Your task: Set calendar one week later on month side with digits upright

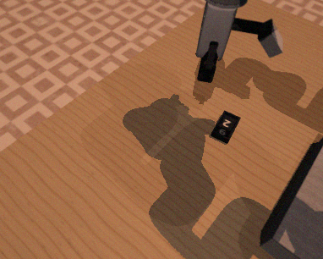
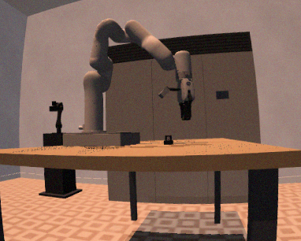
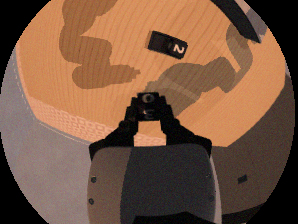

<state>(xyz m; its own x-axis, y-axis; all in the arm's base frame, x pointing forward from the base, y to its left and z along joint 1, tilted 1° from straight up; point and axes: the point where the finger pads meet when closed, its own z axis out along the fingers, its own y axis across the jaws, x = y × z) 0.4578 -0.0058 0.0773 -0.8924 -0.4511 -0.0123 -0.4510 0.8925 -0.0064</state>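
The black digit cube lies 11 cm below my hand, 9 cm behind it and 2 cm to the left of it. From my hand the other things lie so: black cube 2 cm below.
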